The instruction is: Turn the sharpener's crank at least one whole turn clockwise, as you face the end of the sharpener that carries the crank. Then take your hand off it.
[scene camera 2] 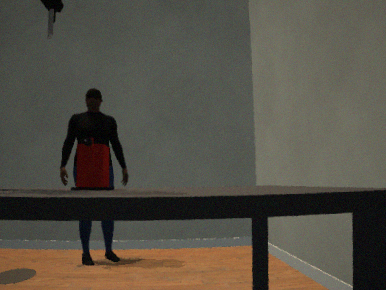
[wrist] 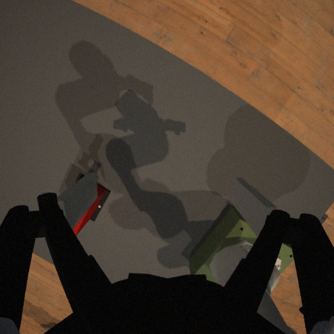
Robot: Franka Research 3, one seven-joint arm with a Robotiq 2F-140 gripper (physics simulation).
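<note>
The red sharpener [scene camera 2: 93,167] [wrist: 91,212] stands upright on its dark base on the table. In the wrist view it is at the lower left, largely hidden behind the left finger pad; a strip of red and part of the base show. Small dark parts sit at its top in the scene view, but the crank's form cannot be made out there, and the crank does not show clearly in the wrist view. My gripper [scene camera 2: 50,27] [wrist: 165,187] is wide open and empty. In the scene view it is high above the sharpener and a little to its left, apart from it.
The grey table [scene camera 2: 210,205] [wrist: 165,90] has a curved edge with wooden floor [wrist: 260,50] beyond. A green object [wrist: 220,240] with a round opening lies at lower right in the wrist view, partly behind the right finger. A person [scene camera 2: 93,122] stands behind the table.
</note>
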